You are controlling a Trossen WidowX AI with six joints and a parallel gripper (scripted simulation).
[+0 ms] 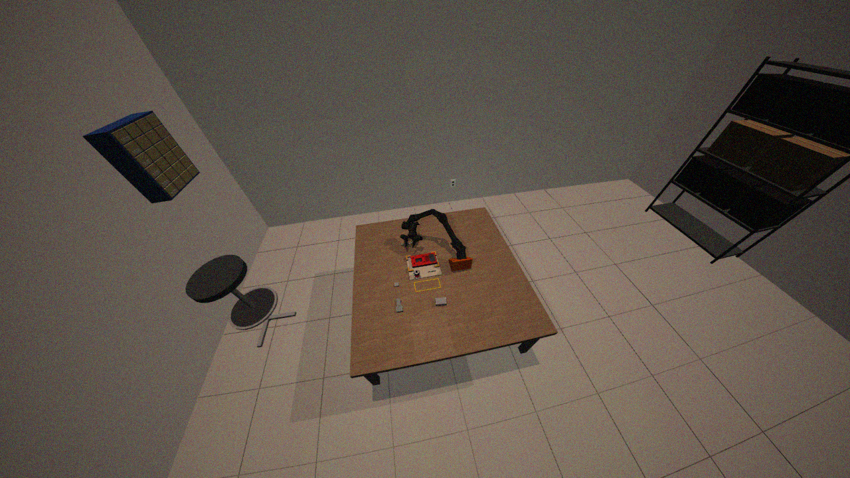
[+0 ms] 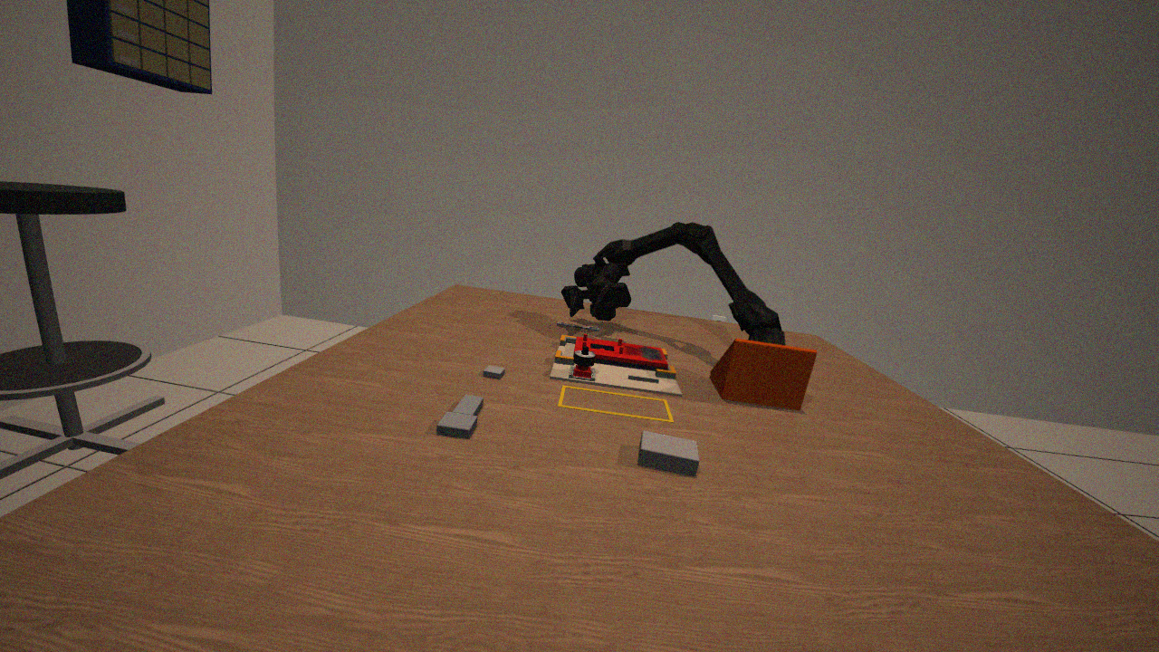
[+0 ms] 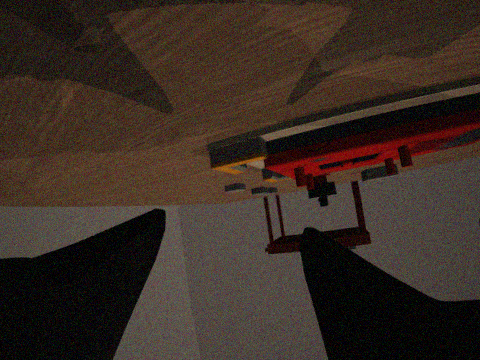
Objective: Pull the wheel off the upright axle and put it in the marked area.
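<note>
The pale board is 90 mm behind my gripper tip, 140 mm to the left of it and 50 mm below it.
</note>
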